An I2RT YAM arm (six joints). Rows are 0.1 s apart.
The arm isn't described. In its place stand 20 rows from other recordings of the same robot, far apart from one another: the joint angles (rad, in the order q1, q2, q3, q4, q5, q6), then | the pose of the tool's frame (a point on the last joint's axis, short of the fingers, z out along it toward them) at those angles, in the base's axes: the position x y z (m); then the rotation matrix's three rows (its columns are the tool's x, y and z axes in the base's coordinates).
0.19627, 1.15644, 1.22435, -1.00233, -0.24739, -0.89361 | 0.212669 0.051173 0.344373; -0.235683 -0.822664 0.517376; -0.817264 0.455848 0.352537; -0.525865 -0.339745 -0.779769
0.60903, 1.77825, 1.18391, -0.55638, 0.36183, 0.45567 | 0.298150 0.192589 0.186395; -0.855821 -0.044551 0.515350; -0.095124 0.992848 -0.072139; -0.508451 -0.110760 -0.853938
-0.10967, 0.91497, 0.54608, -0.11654, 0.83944, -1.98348 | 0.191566 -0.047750 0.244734; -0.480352 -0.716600 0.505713; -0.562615 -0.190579 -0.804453; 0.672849 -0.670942 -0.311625
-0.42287, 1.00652, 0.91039, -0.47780, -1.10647, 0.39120 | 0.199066 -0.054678 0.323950; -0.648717 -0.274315 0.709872; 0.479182 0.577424 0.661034; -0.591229 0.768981 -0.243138
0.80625, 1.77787, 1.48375, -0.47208, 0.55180, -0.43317 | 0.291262 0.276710 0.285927; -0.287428 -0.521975 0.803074; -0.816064 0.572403 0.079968; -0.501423 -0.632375 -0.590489
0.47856, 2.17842, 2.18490, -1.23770, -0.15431, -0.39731 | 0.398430 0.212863 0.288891; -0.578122 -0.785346 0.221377; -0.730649 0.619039 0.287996; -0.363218 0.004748 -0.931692
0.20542, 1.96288, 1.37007, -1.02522, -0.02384, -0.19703 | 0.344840 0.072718 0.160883; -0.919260 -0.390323 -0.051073; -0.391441 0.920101 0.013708; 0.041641 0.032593 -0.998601
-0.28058, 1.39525, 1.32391, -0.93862, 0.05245, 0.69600 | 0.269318 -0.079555 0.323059; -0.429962 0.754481 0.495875; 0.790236 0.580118 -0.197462; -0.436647 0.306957 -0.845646
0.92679, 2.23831, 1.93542, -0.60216, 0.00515, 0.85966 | 0.302067 0.402027 0.218832; -0.912609 -0.162963 0.374951; 0.046303 0.870024 0.490831; -0.406203 0.465298 -0.786446
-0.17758, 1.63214, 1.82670, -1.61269, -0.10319, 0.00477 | 0.277820 -0.046135 0.375102; -0.972050 0.164929 0.167082; 0.179275 0.980962 0.074666; -0.151587 0.102533 -0.983112
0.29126, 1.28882, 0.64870, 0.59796, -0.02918, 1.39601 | 0.275917 0.083801 0.264242; -0.317181 -0.015013 0.948246; 0.932539 0.176966 0.314729; -0.172532 0.984102 -0.042130
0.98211, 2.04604, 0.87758, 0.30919, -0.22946, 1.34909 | 0.194770 0.306307 0.064003; -0.962976 0.214027 0.163917; 0.268474 0.706200 0.655136; 0.024459 0.674888 -0.737515
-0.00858, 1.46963, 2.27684, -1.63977, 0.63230, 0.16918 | 0.188356 -0.022656 0.518645; -0.660939 0.523399 0.537786; 0.141498 0.790692 -0.595638; -0.736979 -0.317584 -0.596659
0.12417, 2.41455, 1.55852, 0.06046, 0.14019, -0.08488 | 0.496375 0.056941 0.065230; -0.704042 -0.085590 0.704982; -0.172471 0.983597 -0.052825; -0.688897 -0.158780 -0.707255
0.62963, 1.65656, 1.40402, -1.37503, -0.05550, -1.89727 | 0.232112 0.171548 0.264043; 0.813265 -0.576581 -0.078456; -0.577589 -0.816247 0.011473; -0.070655 0.035985 -0.996852
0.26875, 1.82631, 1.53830, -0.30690, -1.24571, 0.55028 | 0.385725 0.141226 0.309024; -0.900573 -0.434692 0.003405; -0.074793 0.162658 0.983844; -0.428223 0.885768 -0.178997
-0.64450, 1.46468, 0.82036, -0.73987, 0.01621, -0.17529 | 0.194938 -0.147230 0.169134; -0.878666 0.456891 0.138551; 0.442245 0.888224 -0.124406; -0.179905 -0.048038 -0.982510
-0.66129, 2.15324, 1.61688, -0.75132, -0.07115, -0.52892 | 0.346486 -0.266420 0.155200; -0.955434 0.132965 0.263564; 0.105729 0.987720 -0.115020; -0.275621 -0.082028 -0.957760
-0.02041, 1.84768, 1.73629, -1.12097, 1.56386, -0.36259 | 0.366165 -0.043081 0.329805; -0.999547 -0.024021 -0.018106; 0.017943 0.006977 -0.999815; 0.024143 -0.999687 -0.006543
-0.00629, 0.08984, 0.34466, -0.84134, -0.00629, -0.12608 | 0.070309 -0.000218 0.196348; -0.549194 -0.068552 0.832878; -0.122292 0.992494 0.001051; -0.826699 -0.101277 -0.553455
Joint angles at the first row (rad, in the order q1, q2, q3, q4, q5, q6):
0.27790 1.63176 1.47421 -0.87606 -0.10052 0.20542
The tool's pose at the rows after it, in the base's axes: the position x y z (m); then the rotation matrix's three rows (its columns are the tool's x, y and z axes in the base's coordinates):
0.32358 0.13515 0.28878; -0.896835 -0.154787 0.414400; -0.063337 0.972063 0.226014; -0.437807 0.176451 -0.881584
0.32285 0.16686 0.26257; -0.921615 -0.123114 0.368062; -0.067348 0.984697 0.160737; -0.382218 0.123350 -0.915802
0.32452 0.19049 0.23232; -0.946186 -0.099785 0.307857; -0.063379 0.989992 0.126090; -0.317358 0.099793 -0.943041
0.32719 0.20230 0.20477; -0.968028 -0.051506 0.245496; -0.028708 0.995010 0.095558; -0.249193 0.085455 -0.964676
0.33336 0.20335 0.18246; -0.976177 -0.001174 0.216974; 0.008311 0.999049 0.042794; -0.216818 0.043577 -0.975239
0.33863 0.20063 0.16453; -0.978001 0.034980 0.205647; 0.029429 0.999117 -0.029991; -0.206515 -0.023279 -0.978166
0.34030 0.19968 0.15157; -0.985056 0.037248 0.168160; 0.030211 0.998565 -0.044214; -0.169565 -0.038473 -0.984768
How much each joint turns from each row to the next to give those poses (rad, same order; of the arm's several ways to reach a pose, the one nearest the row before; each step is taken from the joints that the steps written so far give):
0.11254 0.04197 -0.00344 -0.00265 0.04921 0.08164
0.08925 0.07782 0.00003 0.00111 0.07858 0.08735
0.05571 0.08772 -0.00004 0.01109 0.02137 0.06867
0.02290 0.07669 0.00004 0.00302 0.00038 0.06791
-0.00346 0.06143 -0.00002 0.00842 0.02899 0.03928
-0.00798 0.04883 0.00000 0.00191 0.05494 0.01833
-0.00498 0.03433 0.00002 -0.00535 -0.00802 -0.00040

